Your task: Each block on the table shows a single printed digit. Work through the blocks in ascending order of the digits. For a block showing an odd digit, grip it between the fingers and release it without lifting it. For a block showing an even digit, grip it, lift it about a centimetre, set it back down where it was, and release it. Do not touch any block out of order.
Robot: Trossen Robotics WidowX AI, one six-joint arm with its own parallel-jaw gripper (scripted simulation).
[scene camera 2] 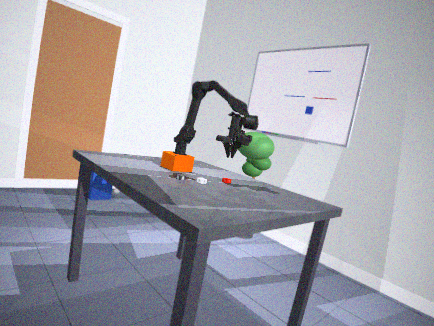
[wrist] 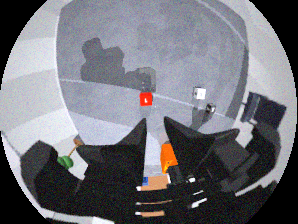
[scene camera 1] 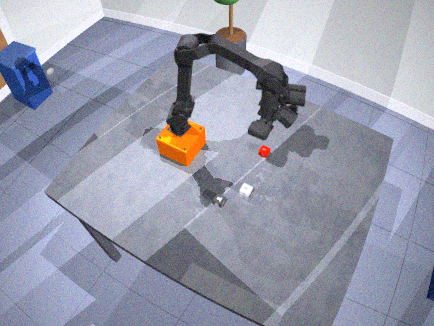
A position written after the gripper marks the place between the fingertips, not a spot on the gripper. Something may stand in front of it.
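What you'd see in scene camera 1 is the gripper (scene camera 1: pixel 266 132), and the wrist view has the gripper as well, at (wrist: pixel 155 120).
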